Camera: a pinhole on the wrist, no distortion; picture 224 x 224 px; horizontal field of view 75.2 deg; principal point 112.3 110.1 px. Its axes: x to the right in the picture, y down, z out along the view. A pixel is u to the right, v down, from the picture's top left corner.
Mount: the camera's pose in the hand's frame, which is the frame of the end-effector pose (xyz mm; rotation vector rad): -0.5 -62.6 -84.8 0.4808 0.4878 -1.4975
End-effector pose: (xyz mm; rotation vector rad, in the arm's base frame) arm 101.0 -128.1 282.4 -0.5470 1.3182 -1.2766
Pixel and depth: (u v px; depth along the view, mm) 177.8 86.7 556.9
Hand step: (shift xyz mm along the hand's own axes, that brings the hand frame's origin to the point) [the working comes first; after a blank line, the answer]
In the camera's frame: 250.8 -89.6 556.9

-80.7 -591.9 222.6
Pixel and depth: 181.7 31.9 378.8
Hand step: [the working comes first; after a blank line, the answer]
In the camera's frame: 180.8 -203.7 378.8

-197.6 -433.5 118.2
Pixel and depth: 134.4 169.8 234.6
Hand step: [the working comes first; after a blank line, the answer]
In the camera's frame: 35.6 96.3 234.6

98.6 -226.1 85.5
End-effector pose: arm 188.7 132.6 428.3 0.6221 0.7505 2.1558
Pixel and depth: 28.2 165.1 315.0
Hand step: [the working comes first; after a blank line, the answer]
In the camera's frame: -182.2 119.1 315.0

118.8 -95.2 277.6
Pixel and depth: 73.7 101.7 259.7
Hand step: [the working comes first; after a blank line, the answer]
In the camera's frame: -68.9 -15.0 259.7

-14.1 -157.7 166.6
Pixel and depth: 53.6 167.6 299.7
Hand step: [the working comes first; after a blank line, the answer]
In the camera's frame: -121.0 118.5 299.7

119.0 -136.1 229.6
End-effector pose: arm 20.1 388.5 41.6 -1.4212 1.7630 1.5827
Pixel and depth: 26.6 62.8 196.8
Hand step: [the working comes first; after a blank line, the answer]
In the camera's frame: -116.0 -64.0 196.8

-64.4 -83.8 142.7
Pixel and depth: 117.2 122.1 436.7
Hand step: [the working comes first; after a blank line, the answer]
In the camera's frame: 14.7 36.0 436.7

40.0 -327.6 262.1
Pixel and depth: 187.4 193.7 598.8
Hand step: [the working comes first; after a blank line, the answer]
In the camera's frame: 309.2 344.2 598.8

354.4 -655.7 223.3
